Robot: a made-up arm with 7 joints. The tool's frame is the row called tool.
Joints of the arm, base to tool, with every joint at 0 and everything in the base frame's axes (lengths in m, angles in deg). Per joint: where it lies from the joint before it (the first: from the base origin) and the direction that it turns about. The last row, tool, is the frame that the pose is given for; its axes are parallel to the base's.
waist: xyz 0 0.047 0 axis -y
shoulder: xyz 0 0.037 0 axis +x
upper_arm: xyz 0 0 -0.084 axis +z
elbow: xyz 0 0 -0.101 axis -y
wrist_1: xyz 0 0 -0.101 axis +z
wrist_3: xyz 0 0 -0.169 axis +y
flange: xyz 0 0 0 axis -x
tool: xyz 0 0 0
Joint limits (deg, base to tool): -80..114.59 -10..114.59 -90..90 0..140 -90..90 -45..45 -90..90
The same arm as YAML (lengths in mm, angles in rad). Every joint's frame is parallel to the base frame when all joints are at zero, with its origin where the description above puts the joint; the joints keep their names.
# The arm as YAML. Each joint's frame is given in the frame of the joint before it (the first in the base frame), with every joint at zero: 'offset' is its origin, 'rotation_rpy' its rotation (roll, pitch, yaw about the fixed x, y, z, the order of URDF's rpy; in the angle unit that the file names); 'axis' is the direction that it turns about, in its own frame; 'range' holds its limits. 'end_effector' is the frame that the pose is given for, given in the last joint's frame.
length_unit: mm
angle_unit: rad
chain:
  - id: waist
    offset: [0.0, 47.0, 0.0]
    rotation_rpy: [0.0, 0.0, 0.0]
    axis: "-y"
    range: [-1.3963, 2.0]
  - id: shoulder
    offset: [0.0, 37.0, 0.0]
    rotation_rpy: [0.0, 0.0, 0.0]
    axis: "+x"
    range: [-0.1745, 2.0]
  - id: upper_arm
    offset: [0.0, 0.0, -84.0]
    rotation_rpy: [0.0, 0.0, 0.0]
    axis: "+z"
    range: [-1.5708, 1.5708]
  - id: elbow
    offset: [0.0, 0.0, -101.0]
    rotation_rpy: [0.0, 0.0, 0.0]
    axis: "-y"
    range: [0.0, 2.4435]
  - id: wrist_1
    offset: [0.0, 0.0, -101.0]
    rotation_rpy: [0.0, 0.0, 0.0]
    axis: "+z"
    range: [-1.5708, 1.5708]
  - id: wrist_3
    offset: [0.0, 0.0, -169.0]
    rotation_rpy: [0.0, 0.0, 0.0]
    axis: "+y"
    range: [-0.7854, 0.7854]
  - id: flange
    offset: [0.0, 0.0, 0.0]
    rotation_rpy: [0.0, 0.0, 0.0]
    axis: "-x"
    range: [-1.5708, 1.5708]
end_effector:
  offset: [0.0, 0.0, 0.0]
  rotation_rpy: [0.0, 0.0, 0.0]

